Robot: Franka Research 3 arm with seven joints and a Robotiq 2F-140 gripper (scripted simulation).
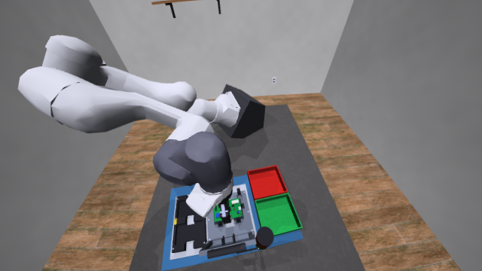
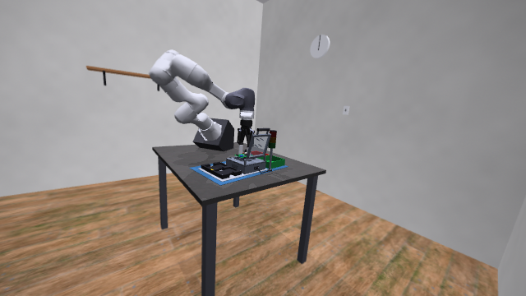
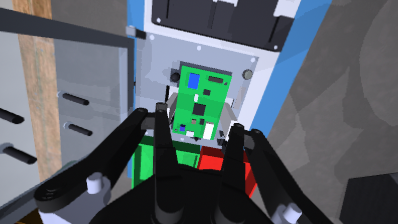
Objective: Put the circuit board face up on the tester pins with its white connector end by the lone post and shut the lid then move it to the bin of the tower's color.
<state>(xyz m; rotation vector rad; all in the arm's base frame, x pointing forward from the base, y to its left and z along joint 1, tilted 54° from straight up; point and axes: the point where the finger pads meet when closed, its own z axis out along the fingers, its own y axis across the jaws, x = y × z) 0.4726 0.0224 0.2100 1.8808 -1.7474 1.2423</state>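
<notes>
The green circuit board lies 20 mm below my hand. The rest, counted from my hand: latch hook: 50 mm behind, 70 mm to the left, 20 mm below; clear lid: 120 mm ahead, 10 mm to the right, 80 mm above; dark plate: 10 mm ahead, 10 mm to the left, 40 mm below.
</notes>
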